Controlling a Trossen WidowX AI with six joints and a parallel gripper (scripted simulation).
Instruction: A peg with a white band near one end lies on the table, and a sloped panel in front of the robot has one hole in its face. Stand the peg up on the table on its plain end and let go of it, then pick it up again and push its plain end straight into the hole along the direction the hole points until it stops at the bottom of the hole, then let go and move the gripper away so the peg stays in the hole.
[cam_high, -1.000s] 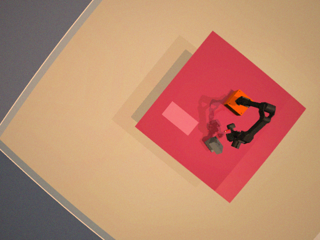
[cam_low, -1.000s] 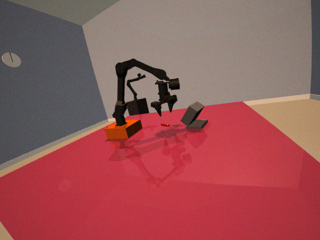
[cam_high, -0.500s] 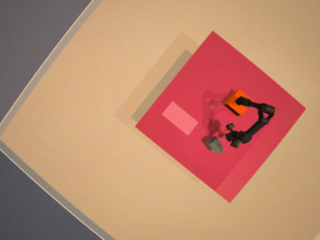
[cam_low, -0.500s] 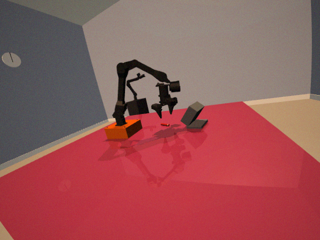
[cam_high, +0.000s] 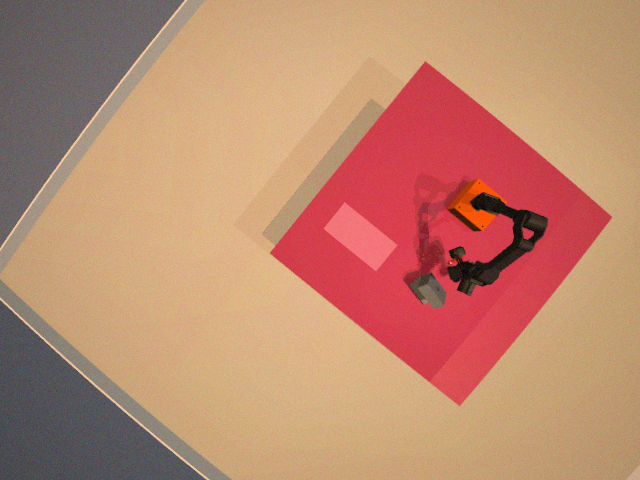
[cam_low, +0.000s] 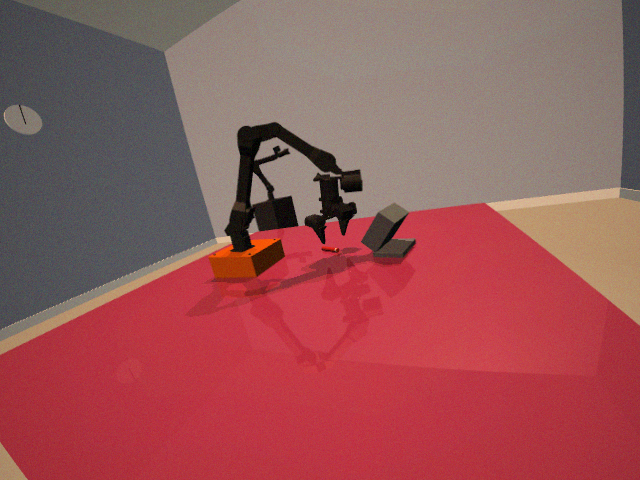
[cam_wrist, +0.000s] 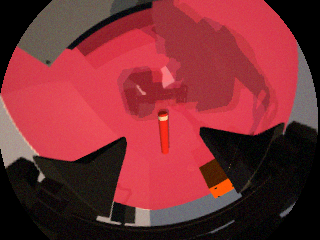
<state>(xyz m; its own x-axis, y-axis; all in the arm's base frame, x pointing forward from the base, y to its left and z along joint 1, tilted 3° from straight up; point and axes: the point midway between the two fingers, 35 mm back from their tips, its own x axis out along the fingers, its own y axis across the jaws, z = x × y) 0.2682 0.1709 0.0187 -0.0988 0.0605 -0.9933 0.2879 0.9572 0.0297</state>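
Right now the red peg is 10 mm behind my gripper tip and 40 mm below it. Round my gripper tip: grey sloped panel: 180 mm ahead, 10 mm to the left, 30 mm above.
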